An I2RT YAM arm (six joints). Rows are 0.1 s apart.
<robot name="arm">
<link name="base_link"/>
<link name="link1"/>
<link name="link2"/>
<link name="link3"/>
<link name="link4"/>
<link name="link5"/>
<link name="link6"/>
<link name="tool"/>
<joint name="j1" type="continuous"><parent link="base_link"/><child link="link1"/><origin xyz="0.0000 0.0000 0.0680" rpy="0.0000 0.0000 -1.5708"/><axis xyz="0 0 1"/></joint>
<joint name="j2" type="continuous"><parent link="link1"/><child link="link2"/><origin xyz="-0.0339 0.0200 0.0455" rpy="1.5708 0.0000 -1.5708"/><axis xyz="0 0 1"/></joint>
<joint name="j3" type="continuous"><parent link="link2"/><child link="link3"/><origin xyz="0.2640 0.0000 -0.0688" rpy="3.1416 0.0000 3.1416"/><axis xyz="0 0 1"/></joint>
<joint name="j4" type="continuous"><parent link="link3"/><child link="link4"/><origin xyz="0.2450 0.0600 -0.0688" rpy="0.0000 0.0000 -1.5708"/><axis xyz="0 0 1"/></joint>
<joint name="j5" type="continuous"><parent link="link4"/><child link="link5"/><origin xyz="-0.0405 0.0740 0.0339" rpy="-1.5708 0.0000 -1.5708"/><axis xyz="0 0 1"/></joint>
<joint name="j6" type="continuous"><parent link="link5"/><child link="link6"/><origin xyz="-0.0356 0.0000 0.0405" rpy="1.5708 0.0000 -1.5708"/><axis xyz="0 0 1"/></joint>
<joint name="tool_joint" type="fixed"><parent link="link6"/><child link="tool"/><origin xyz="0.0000 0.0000 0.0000" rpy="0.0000 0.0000 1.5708"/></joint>
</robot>
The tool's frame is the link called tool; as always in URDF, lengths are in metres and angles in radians. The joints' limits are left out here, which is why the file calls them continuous.
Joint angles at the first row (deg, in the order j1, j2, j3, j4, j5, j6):
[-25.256 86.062 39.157 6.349 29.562 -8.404]
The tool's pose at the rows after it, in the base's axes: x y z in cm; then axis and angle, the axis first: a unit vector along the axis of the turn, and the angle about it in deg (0 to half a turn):
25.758, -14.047, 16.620, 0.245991, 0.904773, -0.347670, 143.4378
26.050, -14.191, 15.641, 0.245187, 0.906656, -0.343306, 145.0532
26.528, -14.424, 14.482, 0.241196, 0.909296, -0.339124, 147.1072
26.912, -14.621, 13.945, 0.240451, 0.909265, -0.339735, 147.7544
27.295, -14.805, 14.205, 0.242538, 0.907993, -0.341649, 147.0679
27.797, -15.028, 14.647, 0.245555, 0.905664, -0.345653, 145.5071
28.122, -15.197, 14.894, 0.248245, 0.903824, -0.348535, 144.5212
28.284, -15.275, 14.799, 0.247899, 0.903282, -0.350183, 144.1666
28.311, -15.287, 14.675, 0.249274, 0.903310, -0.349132, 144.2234
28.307, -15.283, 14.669, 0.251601, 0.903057, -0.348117, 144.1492
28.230, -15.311, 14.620, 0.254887, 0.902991, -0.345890, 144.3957
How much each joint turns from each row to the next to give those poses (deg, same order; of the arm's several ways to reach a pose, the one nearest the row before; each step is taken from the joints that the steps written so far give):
[0.000 0.720 -0.023 -0.590 -0.788 0.502]
[0.000 2.383 0.241 0.306 0.110 0.350]
[0.001 3.190 0.743 0.262 0.131 0.045]
[0.000 1.859 0.633 0.635 0.263 -0.022]
[-0.002 0.394 0.919 0.219 0.042 0.042]
[0.023 0.306 0.984 1.027 0.001 -0.064]
[-0.021 0.306 0.633 0.764 0.044 0.000]
[-0.001 0.502 0.111 0.851 0.022 -0.175]
[-0.001 0.263 -0.001 0.111 -0.023 0.217]
[0.002 -0.002 0.000 -0.045 -0.021 0.308]
[-0.111 -0.021 -0.001 -0.435 -0.066 0.436]

